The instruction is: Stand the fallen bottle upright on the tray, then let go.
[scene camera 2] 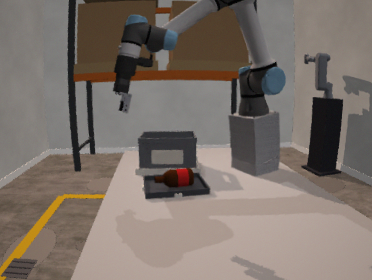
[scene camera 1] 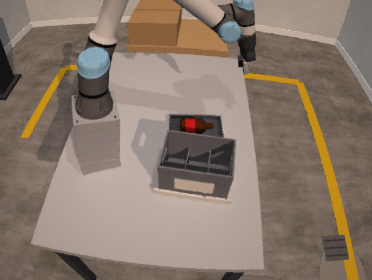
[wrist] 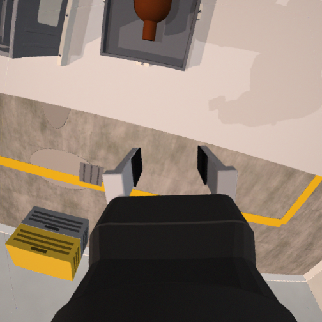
Path:
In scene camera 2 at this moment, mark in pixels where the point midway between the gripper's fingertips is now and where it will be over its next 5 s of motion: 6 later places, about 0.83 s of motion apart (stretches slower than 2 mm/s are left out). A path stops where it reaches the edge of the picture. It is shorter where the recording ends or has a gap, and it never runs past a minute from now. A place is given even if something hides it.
My gripper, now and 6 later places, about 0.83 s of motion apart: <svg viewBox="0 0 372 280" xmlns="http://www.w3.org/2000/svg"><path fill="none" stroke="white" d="M123 111L162 121L169 126L171 137L176 146L167 146L182 146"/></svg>

